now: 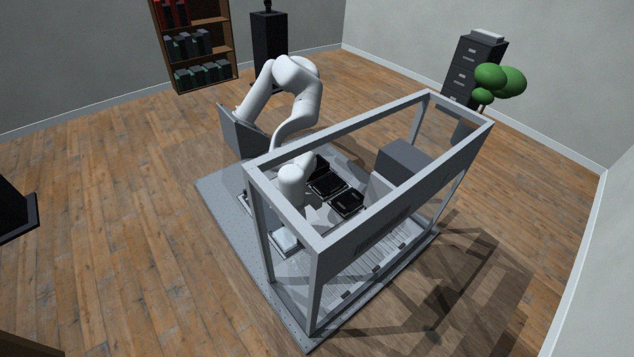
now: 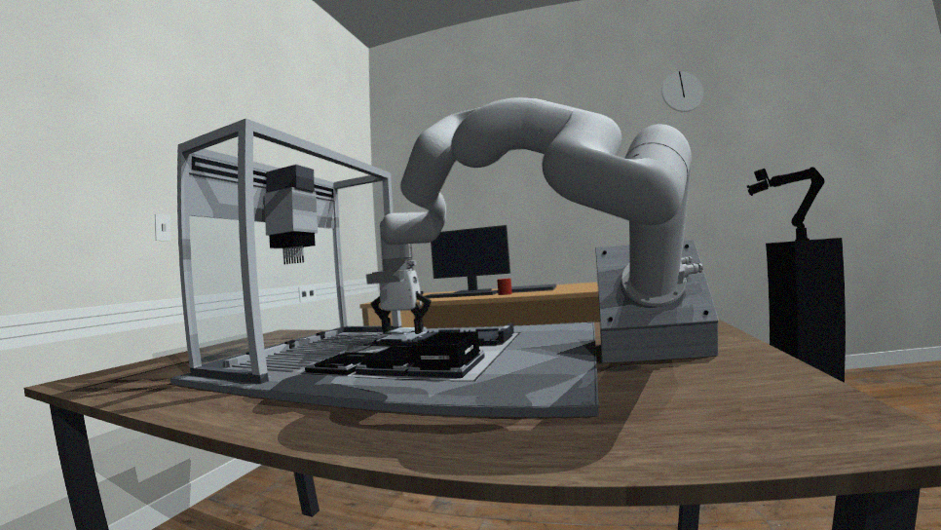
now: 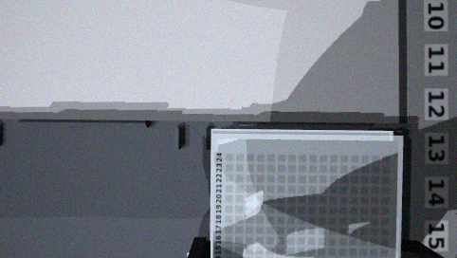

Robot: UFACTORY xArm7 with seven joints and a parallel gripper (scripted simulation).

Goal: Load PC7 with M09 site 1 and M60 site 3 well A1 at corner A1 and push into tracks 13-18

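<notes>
Right now the plate M60 is 1 cm below my hand. From my hand the other things lie so: nest S3: 3 cm ahead, 26 cm to the left, 2 cm below; then plate M06: 8 cm behind, 26 cm to the left, 1 cm below; then carrier PC7: 11 cm behind, 1 cm to the left, 1 cm below.
</notes>
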